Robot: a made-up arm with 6 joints.
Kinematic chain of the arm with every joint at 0, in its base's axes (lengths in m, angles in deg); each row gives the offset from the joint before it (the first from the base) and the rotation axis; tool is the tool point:
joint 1: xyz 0 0 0.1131 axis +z
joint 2: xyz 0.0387 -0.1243 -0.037 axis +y
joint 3: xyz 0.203 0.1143 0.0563 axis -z
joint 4: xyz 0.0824 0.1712 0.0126 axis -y
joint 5: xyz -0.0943 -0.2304 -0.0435 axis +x
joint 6: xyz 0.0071 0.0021 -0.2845 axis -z
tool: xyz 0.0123 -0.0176 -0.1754
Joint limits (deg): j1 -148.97..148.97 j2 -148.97..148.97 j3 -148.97..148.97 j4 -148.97..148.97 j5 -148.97..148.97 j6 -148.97..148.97
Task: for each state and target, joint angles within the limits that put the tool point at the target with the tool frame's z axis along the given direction. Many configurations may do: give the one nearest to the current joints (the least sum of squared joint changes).
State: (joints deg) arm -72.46 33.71 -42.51 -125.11 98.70 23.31
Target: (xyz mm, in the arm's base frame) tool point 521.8 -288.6 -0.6 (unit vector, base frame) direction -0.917 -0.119 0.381
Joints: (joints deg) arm -68.88 13.38 -19.27 -118.83 131.55 23.40
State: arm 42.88 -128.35 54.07 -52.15 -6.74 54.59
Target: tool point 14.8 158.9 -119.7 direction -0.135 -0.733 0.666
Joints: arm 47.76 -112.84 24.48 -71.01 0.08 53.73
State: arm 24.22 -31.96 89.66 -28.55 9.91 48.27
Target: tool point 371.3 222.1 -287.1 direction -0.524 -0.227 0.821
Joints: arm 34.87 2.09 104.93 -3.03 36.77 50.91
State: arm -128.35 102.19 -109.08 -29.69 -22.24 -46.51
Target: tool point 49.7 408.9 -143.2 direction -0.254 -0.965 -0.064
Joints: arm -130.37 95.14 -65.28 -23.12 -11.29 -87.58
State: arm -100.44 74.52 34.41 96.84 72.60 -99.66
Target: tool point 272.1 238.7 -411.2 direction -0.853 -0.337 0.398
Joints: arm -71.93 122.27 9.35 127.87 74.37 -93.51
